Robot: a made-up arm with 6 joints.
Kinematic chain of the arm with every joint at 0, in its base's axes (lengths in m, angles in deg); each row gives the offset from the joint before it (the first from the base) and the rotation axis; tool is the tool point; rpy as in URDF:
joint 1: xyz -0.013 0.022 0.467 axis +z
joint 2: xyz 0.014 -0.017 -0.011 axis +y
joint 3: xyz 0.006 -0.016 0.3 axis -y
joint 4: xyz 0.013 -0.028 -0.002 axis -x
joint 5: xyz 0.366 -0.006 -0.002 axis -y
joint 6: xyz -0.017 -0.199 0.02 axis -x
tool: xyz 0.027 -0.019 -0.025 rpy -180 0 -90
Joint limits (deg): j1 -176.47..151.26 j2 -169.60..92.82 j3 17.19..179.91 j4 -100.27..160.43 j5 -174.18..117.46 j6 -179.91..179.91
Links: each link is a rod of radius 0.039 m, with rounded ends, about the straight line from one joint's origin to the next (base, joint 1, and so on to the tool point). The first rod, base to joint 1, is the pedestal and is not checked.
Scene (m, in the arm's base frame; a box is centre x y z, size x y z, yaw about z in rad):
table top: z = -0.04
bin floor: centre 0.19 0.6 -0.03 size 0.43 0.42 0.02 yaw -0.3
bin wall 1: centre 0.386 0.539 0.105 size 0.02 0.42 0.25 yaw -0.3
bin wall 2: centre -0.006 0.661 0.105 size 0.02 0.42 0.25 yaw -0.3
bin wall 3: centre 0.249 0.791 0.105 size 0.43 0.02 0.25 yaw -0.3
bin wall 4: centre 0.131 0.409 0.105 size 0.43 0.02 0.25 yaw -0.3
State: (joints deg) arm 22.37 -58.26 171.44 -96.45 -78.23 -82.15
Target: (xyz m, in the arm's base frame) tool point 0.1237 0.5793 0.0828
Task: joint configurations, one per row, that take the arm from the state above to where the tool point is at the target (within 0.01 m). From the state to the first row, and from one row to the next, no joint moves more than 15 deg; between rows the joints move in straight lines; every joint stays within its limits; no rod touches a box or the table.
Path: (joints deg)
1: 27.50 -44.53 161.52 -96.80 -77.63 -86.53
2: 32.62 -30.79 151.61 -97.14 -77.03 -90.90
3: 37.75 -17.06 141.69 -97.49 -76.44 -95.28
4: 42.88 -3.32 131.77 -97.84 -75.84 -99.65
5: 48.00 10.41 121.86 -98.19 -75.24 -104.03
6: 53.13 24.15 111.94 -98.53 -74.64 -108.41
7: 58.25 37.88 102.02 -98.88 -74.04 -112.78
8: 63.38 51.62 92.11 -99.23 -73.44 -117.16
9: 68.51 65.35 82.19 -99.58 -72.85 -121.53
10: 73.63 79.09 72.27 -99.92 -72.25 -125.91
11: 78.76 92.82 62.36 -100.27 -71.65 -130.28

